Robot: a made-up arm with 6 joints.
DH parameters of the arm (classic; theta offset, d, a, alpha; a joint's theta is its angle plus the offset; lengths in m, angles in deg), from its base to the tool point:
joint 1: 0 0.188 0 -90
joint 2: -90 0 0.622 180
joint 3: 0 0 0 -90
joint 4: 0 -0.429 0 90
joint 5: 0 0.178 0 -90
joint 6: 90 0 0 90
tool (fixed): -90 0 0 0
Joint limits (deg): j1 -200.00..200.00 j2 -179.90..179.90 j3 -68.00..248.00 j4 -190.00..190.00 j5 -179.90..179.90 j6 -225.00..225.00
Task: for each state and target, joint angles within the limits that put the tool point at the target. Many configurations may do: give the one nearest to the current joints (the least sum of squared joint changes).
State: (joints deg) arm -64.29 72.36 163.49 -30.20 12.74 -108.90
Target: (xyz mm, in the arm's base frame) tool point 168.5 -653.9 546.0
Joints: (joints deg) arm -61.17 96.79 189.87 -19.56 12.74 -108.90
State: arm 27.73 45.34 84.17 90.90 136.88 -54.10
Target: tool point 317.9 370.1 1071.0
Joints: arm 46.74 47.53 111.63 97.14 136.88 -54.10
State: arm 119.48 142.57 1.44 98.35 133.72 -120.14
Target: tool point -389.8 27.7 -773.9
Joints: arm 166.36 143.87 35.07 111.43 133.72 -120.14
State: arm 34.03 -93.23 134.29 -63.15 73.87 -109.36
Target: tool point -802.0 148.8 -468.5
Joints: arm -14.22 -115.88 142.29 -72.76 73.87 -109.36
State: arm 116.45 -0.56 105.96 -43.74 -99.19 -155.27
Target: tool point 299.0 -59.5 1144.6
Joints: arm 136.26 1.83 140.67 -23.09 -99.19 -155.27
